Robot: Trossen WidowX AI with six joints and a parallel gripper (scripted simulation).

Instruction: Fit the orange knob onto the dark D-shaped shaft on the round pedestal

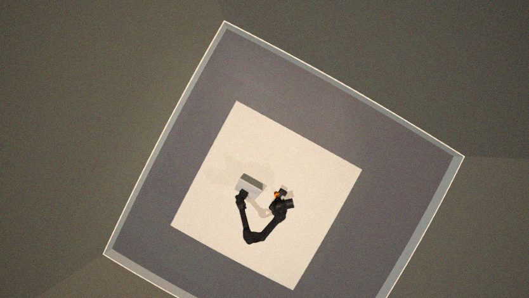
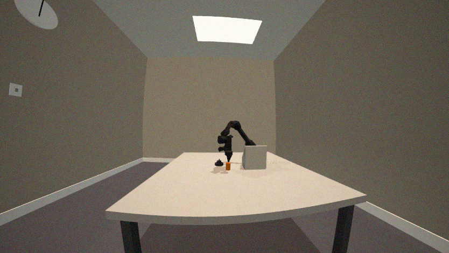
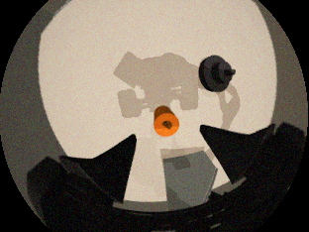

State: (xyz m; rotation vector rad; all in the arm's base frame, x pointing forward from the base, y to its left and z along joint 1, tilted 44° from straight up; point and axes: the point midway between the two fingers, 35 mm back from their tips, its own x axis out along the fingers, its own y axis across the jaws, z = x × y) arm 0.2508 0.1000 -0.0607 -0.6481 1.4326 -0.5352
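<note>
Now: gripper tip 5 cm above the orange knob. From my gripper tip the other things lie so: dark round pedestal 13 cm to the right, 9 cm ahead, 5 cm below.
</note>
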